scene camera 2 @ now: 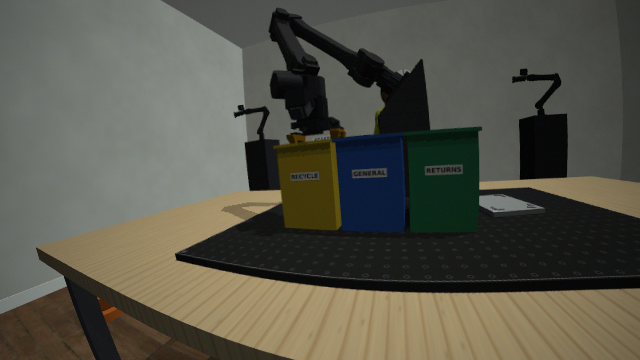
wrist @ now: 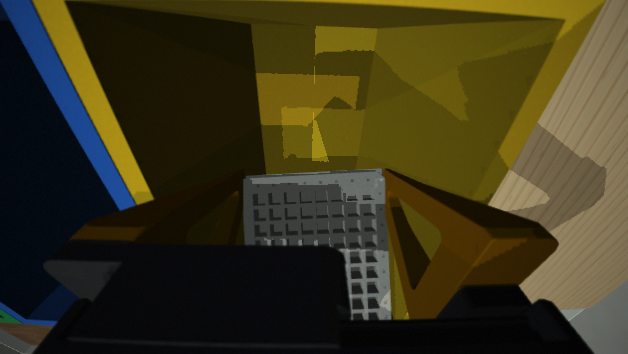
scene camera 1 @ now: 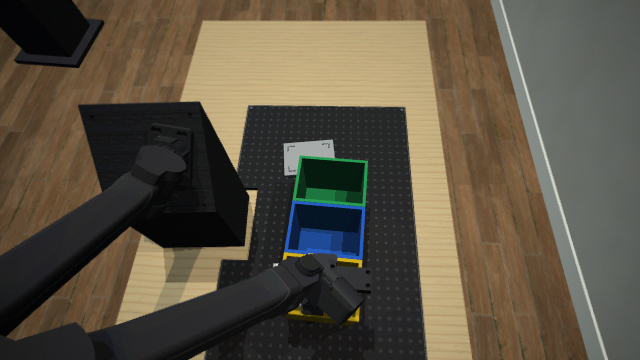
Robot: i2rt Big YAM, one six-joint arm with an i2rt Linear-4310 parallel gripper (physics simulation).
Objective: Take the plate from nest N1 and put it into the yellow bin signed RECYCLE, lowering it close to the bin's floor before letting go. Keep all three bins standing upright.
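Frame: origin at the arm's base, x ahead, y right, z down, level; metres.
Seen in the pictures: gripper, between the fingertips: (wrist: pixel 313 177); arm's base, origin of its link: (scene camera 2: pixel 400 89) (scene camera 1: pixel 172 154).
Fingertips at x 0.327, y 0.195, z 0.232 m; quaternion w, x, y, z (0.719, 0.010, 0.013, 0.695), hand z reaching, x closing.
Note:
Pixels of each thing's top centre, then the offset from my fingertips to it. "pt": a spot on its surface instead. Level surfaces: height alone.
- yellow bin, centre of its top: (wrist: pixel 311 248) (scene camera 1: pixel 319 285) (scene camera 2: pixel 317 143) dz -0.049, dx -0.004, dy -0.001 m
- blue GENERAL bin, centre of its top: (wrist: pixel 15 238) (scene camera 2: pixel 373 137) (scene camera 1: pixel 325 228) dz -0.049, dx -0.005, dy -0.132 m
- green RETURNS bin, centre of its top: (scene camera 2: pixel 435 133) (scene camera 1: pixel 331 180) dz -0.049, dx -0.006, dy -0.262 m
- black perforated mat, height of its surface: dz +0.131 m
- wooden table, height of its surface: dz +0.144 m
- white pad with corner marks, a spot on its surface: (scene camera 2: pixel 510 205) pt dz +0.119, dx -0.057, dy -0.435 m
My gripper (scene camera 2: pixel 317 136) (wrist: pixel 313 177) is shut on the light grey, grid-patterned plate (scene camera 2: pixel 320 137) (wrist: pixel 315 215), an orange finger on each side. It is over the mouth of the yellow bin (scene camera 1: pixel 357 262) (scene camera 2: pixel 310 205) (wrist: pixel 95 100) signed RECYCLE. In scene camera 2 the fingers and the top of the plate show just above the rim; the bin wall hides anything lower. In scene camera 1 the arm covers the gripper. The yellow bin, the blue GENERAL bin (scene camera 1: pixel 363 230) (scene camera 2: pixel 372 200) (wrist: pixel 70 100) and the green RETURNS bin (scene camera 1: pixel 334 159) (scene camera 2: pixel 443 200) stand upright. No N1 sign is readable.
The bins stand side by side on a black perforated mat (scene camera 1: pixel 395 150) (scene camera 2: pixel 380 260) on the wooden table (scene camera 1: pixel 315 60) (scene camera 2: pixel 150 290). A white pad with corner marks (scene camera 1: pixel 310 150) (scene camera 2: pixel 510 205) lies beside the green bin. The black arm mount (scene camera 1: pixel 220 230) (scene camera 2: pixel 407 107) stands beside the mat.

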